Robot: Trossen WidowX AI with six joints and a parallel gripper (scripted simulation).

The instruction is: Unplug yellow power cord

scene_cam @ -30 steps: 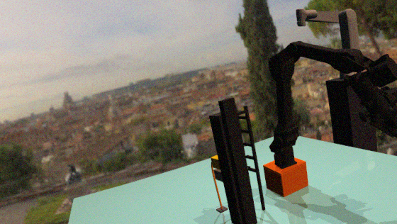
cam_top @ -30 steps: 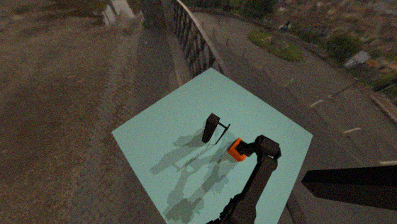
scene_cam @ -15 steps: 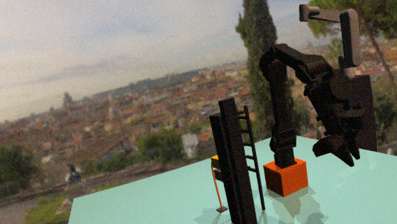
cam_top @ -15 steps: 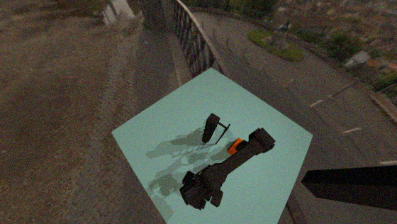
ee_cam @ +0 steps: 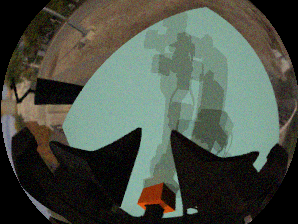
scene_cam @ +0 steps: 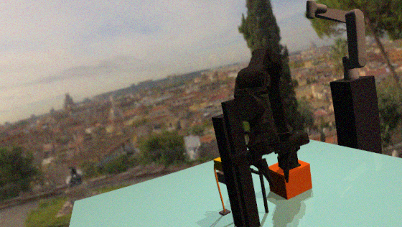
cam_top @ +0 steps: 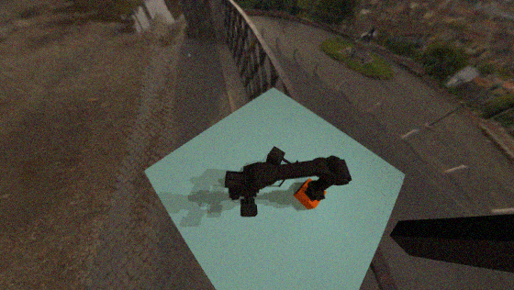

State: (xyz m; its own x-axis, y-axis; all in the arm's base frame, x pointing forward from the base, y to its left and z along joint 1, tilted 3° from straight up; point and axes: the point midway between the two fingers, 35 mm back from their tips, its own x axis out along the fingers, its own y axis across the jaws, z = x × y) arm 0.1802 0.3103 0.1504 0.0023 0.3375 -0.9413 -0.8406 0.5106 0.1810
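Now: gripper tip 26 cm to the left of the yellow plug and 6 cm short of it.
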